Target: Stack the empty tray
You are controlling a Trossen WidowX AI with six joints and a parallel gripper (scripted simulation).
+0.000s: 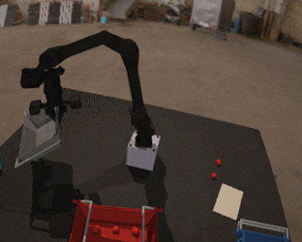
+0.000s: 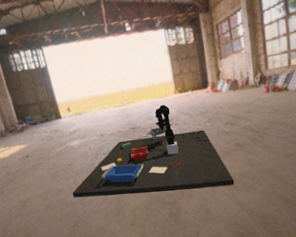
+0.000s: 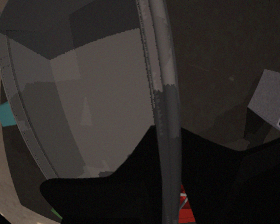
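Right now the grey tray is 70 mm to the right of my gripper tip and 30 mm ahead of it. The rest, counted from my gripper tip: yellow object 570 mm ahead, 270 mm to the left, 170 mm below; then green block 520 mm ahead, 180 mm to the right, 160 mm below; then teal cube 300 mm to the right, 160 mm below, 110 mm ahead.
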